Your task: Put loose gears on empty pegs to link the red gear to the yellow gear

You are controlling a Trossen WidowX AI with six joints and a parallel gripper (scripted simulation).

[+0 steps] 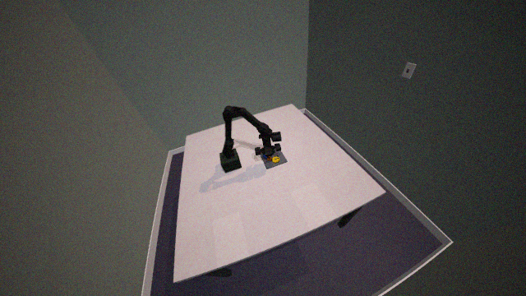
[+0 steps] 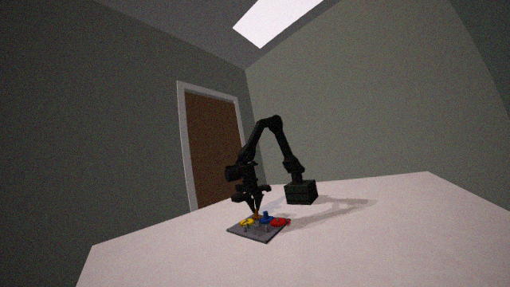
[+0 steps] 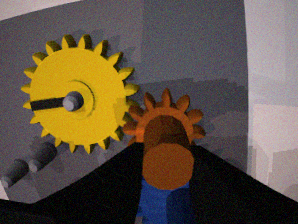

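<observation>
My gripper tip is now 1 cm past the blue gear, 5 cm to the right of it and 2 cm above it. The rest, counted from my gripper tip: orange gear: 1 cm below; red gear: 1 cm behind, 11 cm to the left, 3 cm below.
</observation>
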